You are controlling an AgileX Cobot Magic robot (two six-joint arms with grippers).
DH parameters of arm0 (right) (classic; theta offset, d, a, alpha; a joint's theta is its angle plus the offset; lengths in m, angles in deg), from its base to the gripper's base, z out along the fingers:
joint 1: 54.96 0.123 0 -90
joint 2: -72.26 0 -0.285 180
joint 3: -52.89 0 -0.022 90
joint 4: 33.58 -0.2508 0 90
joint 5: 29 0 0.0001 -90
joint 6: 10.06 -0.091 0 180
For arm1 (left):
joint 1: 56.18 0.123 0 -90
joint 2: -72.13 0 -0.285 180
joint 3: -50.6 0 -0.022 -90
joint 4: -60.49 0.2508 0 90
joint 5: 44.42 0 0.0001 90
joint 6: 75.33 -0.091 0 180
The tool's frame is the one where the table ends.
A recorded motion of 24 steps. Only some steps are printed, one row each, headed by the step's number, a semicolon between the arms.
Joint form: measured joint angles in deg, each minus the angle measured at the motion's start. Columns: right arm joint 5, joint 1, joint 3, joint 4, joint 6, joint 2; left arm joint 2, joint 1, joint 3, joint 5, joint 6, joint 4.
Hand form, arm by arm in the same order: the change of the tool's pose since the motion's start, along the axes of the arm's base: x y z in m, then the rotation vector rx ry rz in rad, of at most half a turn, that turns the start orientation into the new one. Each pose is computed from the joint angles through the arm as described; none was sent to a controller.
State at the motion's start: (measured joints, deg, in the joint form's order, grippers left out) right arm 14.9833 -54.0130 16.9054 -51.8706 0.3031 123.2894; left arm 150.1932 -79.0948 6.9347 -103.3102 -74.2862 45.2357
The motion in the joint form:
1: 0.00 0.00 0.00 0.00 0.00 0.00; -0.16 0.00 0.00 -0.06 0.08 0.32
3: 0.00 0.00 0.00 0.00 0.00 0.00; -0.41 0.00 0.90 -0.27 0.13 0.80
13: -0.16 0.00 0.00 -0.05 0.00 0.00; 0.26 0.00 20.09 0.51 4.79 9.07
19: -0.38 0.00 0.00 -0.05 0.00 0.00; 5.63 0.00 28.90 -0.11 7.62 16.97
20: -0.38 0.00 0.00 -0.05 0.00 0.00; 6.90 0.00 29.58 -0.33 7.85 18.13
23: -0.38 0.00 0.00 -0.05 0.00 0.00; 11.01 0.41 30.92 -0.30 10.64 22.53
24: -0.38 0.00 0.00 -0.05 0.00 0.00; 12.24 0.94 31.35 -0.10 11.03 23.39
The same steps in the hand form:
1: 0.0000 0.0000 0.0000 0.0000 0.0000 0.0000; -0.0002 0.0005 0.0004 0.0037 -0.0031 -0.0018
3: 0.0000 0.0000 0.0000 0.0000 0.0000 0.0000; 0.0022 0.0001 0.0045 0.0035 -0.0208 -0.0060
13: 0.0002 0.0000 0.0002 0.0010 -0.0026 -0.0008; 0.0569 -0.0109 0.0867 -0.0095 -0.3662 0.0242
19: 0.0004 -0.0001 0.0005 0.0011 -0.0063 -0.0020; 0.0904 -0.0134 0.1071 0.0826 -0.4568 0.0284
20: 0.0004 -0.0001 0.0005 0.0011 -0.0063 -0.0020; 0.0956 -0.0139 0.1047 0.1049 -0.4514 0.0237
23: 0.0004 -0.0001 0.0005 0.0011 -0.0063 -0.0020; 0.1127 -0.0125 0.0927 0.1836 -0.4322 0.0448
24: 0.0004 -0.0001 0.0005 0.0011 -0.0063 -0.0020; 0.1185 -0.0108 0.0891 0.2011 -0.4273 0.0529

